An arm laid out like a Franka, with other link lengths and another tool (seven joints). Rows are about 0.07 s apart.
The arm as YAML. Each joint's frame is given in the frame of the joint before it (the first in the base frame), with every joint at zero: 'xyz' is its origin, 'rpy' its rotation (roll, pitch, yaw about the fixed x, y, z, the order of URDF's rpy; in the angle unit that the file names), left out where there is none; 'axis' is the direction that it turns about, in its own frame. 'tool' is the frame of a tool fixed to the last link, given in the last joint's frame.
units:
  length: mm
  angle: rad
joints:
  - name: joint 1
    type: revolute
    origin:
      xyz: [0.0, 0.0, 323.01]
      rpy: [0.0, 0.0, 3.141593]
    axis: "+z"
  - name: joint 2
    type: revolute
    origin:
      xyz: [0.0, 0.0, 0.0]
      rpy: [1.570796, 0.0, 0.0]
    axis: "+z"
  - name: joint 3
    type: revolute
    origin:
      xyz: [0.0, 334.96, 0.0]
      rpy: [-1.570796, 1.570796, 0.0]
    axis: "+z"
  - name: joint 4
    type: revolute
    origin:
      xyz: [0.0, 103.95, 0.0]
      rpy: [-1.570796, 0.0, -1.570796]
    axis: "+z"
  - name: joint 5
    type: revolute
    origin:
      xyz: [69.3, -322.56, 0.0]
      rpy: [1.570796, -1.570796, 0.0]
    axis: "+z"
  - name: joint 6
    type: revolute
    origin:
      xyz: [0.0, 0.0, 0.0]
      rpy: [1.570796, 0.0, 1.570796]
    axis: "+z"
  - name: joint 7
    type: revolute
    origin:
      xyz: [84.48, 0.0, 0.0]
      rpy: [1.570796, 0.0, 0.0]
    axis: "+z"
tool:
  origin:
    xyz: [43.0, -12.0, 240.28]
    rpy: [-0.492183, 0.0, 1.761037]
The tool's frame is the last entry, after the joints.
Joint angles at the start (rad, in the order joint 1, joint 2, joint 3, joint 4, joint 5, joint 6, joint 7):
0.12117, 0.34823, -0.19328, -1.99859, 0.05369, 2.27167, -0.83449
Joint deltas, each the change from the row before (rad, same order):
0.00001, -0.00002, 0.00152, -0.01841, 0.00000, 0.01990, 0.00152
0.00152, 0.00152, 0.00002, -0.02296, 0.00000, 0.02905, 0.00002
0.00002, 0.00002, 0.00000, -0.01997, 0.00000, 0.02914, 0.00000
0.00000, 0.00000, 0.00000, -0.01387, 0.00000, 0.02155, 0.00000
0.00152, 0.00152, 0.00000, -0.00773, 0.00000, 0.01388, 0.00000
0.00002, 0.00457, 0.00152, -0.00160, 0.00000, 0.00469, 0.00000
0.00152, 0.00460, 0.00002, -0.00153, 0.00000, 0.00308, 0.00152
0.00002, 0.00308, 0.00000, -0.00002, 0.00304, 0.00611, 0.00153
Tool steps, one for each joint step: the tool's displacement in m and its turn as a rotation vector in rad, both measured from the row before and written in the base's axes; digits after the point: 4 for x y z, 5 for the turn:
-0.0029, 0.0005, -0.0050, -0.00043, -0.00145, -0.00074
-0.0029, 0.0003, -0.0066, -0.00165, -0.00452, 0.00083
-0.0015, -0.0006, -0.0046, -0.00168, -0.00908, -0.00045
-0.0008, -0.0004, -0.0030, -0.00130, -0.00762, -0.00027
-0.0003, 0.0006, -0.0023, -0.00110, -0.00460, 0.00143
-0.0003, 0.0007, -0.0028, -0.00040, 0.00153, 0.00148
-0.0006, 0.0007, -0.0029, -0.00084, 0.00298, 0.00002
0.0011, 0.0000, -0.0011, 0.00092, -0.00330, -0.00364

